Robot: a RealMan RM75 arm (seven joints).
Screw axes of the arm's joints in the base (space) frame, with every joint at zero. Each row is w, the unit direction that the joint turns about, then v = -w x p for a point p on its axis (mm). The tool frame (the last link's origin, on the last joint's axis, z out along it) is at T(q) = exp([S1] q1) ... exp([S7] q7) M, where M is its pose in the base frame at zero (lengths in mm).
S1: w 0 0 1 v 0 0 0
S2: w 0 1 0 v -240.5 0 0
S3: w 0 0 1 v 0 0 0
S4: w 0 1 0 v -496.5 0 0
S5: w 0 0 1 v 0 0 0
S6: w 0 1 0 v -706.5 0 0
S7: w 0 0 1 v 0 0 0
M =
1 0 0 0
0 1 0 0
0 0 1 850.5
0 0 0 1
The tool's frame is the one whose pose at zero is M.
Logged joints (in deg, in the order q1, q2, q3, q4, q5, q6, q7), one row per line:
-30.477, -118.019, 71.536, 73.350, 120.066, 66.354, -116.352
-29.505, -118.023, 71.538, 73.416, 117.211, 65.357, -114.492
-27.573, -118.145, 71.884, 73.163, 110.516, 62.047, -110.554
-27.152, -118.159, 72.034, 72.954, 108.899, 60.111, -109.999
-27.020, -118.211, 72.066, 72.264, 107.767, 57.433, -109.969
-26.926, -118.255, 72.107, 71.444, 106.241, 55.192, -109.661
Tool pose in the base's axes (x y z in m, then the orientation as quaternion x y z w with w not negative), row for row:
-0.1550, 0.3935, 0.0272, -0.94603, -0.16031, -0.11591, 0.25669
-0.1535, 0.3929, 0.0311, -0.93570, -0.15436, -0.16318, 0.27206
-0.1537, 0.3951, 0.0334, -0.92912, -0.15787, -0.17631, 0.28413
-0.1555, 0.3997, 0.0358, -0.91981, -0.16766, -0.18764, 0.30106
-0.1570, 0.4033, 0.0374, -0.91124, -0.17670, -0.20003, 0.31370
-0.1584, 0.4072, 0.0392, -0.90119, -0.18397, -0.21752, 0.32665
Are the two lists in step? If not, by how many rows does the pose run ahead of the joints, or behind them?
The pose runs 1 row ahead of the joints: the pose in row i belongs to the joints in row i + 1.
